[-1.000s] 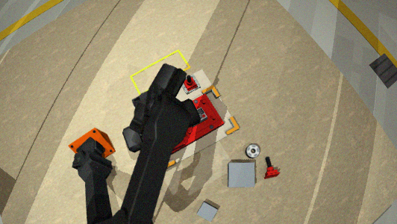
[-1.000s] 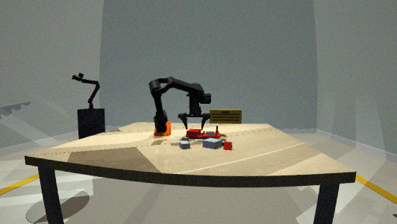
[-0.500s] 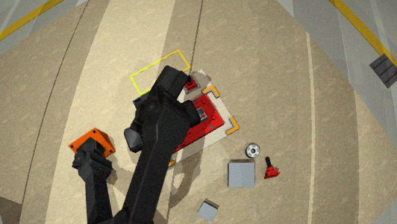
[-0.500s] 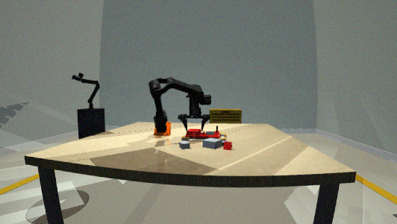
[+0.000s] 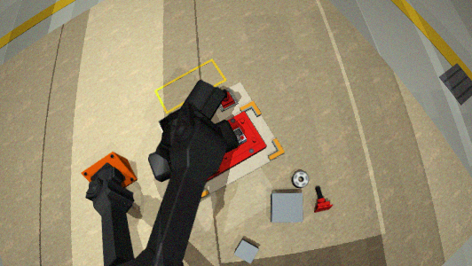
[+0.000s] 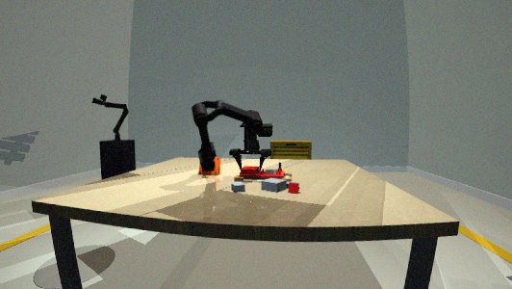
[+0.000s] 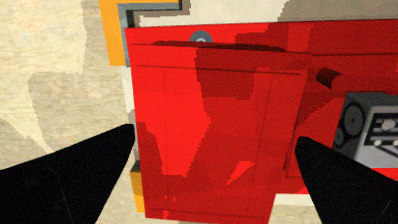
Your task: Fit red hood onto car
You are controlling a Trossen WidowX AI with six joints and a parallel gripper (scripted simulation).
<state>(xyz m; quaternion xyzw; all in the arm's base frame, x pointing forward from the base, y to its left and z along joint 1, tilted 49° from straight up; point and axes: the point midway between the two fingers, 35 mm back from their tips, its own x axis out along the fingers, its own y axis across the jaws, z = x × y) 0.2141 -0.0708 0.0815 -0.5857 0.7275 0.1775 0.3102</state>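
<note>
Now: gripper tip 1 cm below the red hood. Also, from my gripper tip: pale jig plate 7 cm ahead, 2 cm below, 1 cm to the left; grey engine block 10 cm ahead, 1 cm to the right, 1 cm below.
</note>
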